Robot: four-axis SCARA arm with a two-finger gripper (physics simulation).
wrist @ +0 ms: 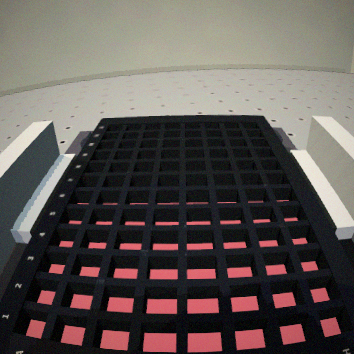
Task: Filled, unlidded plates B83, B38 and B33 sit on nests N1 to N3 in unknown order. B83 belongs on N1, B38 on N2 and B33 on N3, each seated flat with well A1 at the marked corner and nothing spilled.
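Places are measured from the arm's base along level axes (x back, y right, z up), in centimetres.
Where they show: gripper, fingertip midpoint: (pixel 181 138).
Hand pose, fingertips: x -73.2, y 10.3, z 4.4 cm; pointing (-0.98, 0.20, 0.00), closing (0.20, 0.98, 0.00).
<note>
After its pixels a point has its place.
A black multi-well plate (pixel 182 254) @(x -68.0, y 9.3, z 3.9 cm) fills the middle and bottom of the wrist view, unlidded. Pink liquid shows in its nearer wells; the bottoms of the farther wells are hidden by their walls. Row numbers run up its left edge, with A at the near left and H at the near right, so well A1 (pixel 36 329) @(x -66.6, y 5.7, z 3.3 cm) is at the near left corner. No plate name is readable. My gripper (pixel 181 138) @(x -73.1, y 10.3, z 4.4 cm) is shut on this plate, with one pale finger along each long side. Dark grey parts of a nest (pixel 80 142) @(x -76.6, y 5.9, z 3.1 cm) show beyond both sides. Whether the plate touches it cannot be told.
A light grey perforated table top (pixel 180 95) @(x -88.6, y 13.2, z 1.3 cm) extends behind the plate, with rows of small dark holes. A plain greenish-grey wall (pixel 175 35) stands beyond it. The other plates, the other nests and the marked corner cannot be made out.
</note>
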